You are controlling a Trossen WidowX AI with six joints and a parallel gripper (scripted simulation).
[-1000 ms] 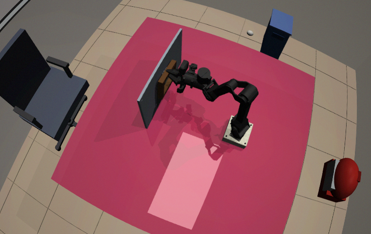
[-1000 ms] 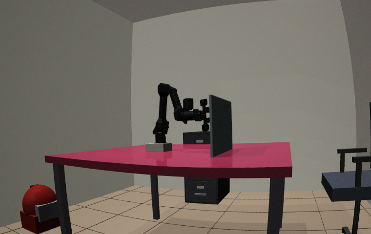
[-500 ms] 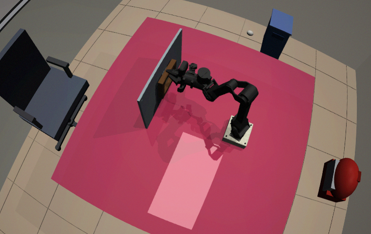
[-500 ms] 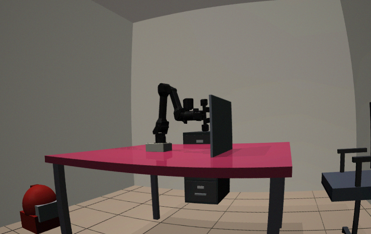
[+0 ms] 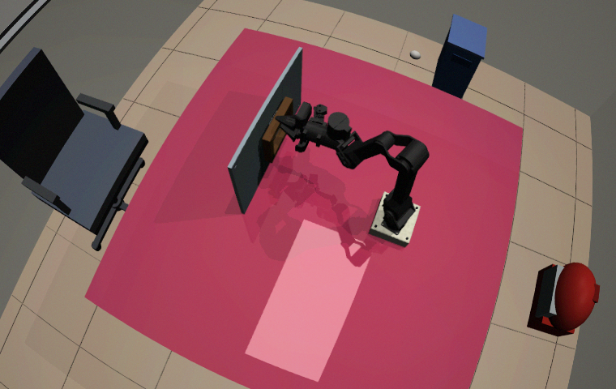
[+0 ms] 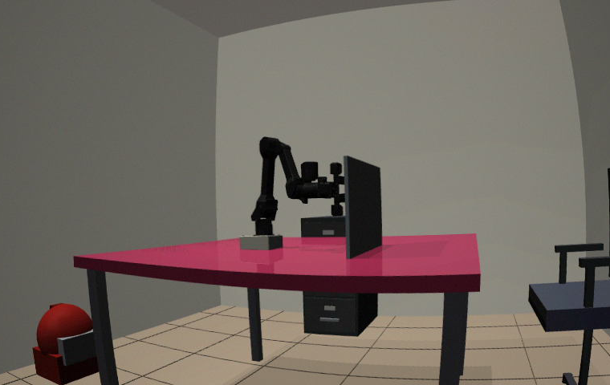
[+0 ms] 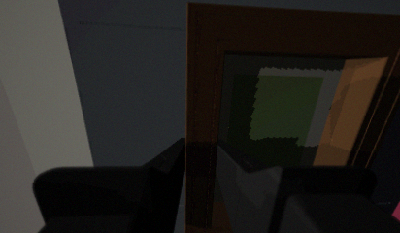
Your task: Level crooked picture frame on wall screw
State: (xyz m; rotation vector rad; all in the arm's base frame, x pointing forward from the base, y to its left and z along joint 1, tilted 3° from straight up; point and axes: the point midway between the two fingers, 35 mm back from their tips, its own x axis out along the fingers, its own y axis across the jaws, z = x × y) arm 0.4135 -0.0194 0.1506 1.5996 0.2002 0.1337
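The brown wooden picture frame lies 5 cm below my gripper tip. Also, from my gripper tip: wall panel: 1 cm ahead, 6 cm below.
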